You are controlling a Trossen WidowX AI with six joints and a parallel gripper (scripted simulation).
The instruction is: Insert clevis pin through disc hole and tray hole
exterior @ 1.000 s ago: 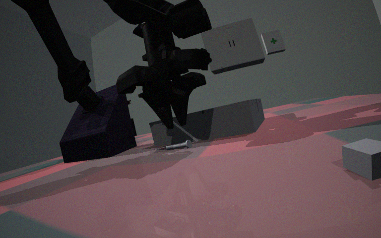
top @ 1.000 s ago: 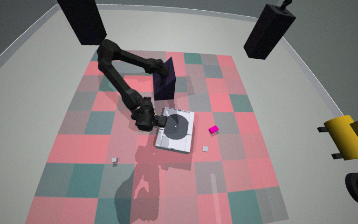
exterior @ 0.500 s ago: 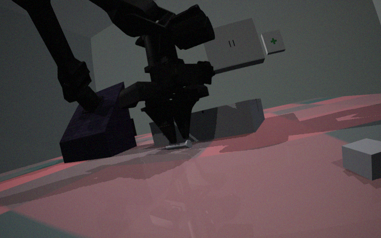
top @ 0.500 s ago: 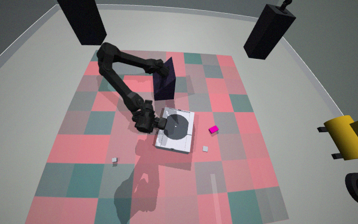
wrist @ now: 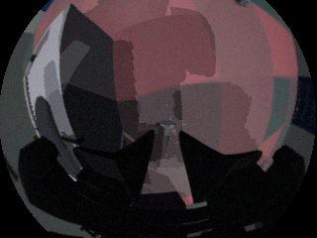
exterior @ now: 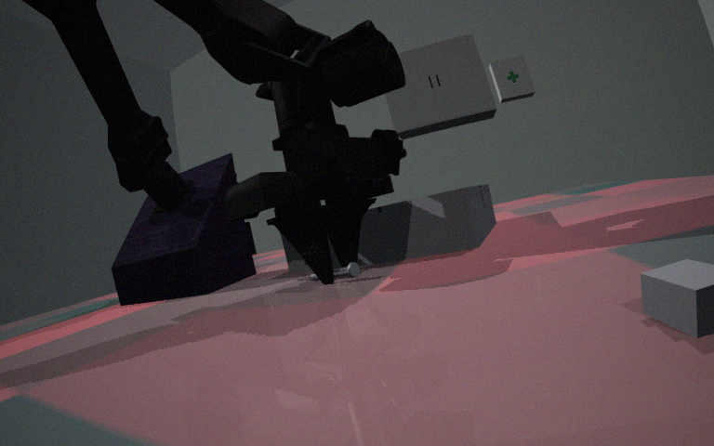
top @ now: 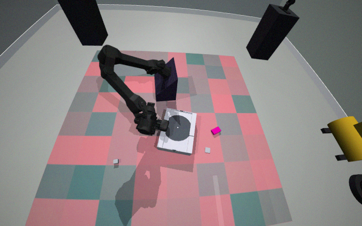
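Now: gripper tip 2 cm short of the dark aluminium disc, 15 cm to the right of it and 6 cm below it. Also, from my gripper tip: steel clevis pin: 1 cm behind, 1 cm above; then grey cube: 20 cm ahead, 18 cm to the right, 1 cm above; then steel tray: 3 cm ahead, 15 cm to the left, 4 cm above.
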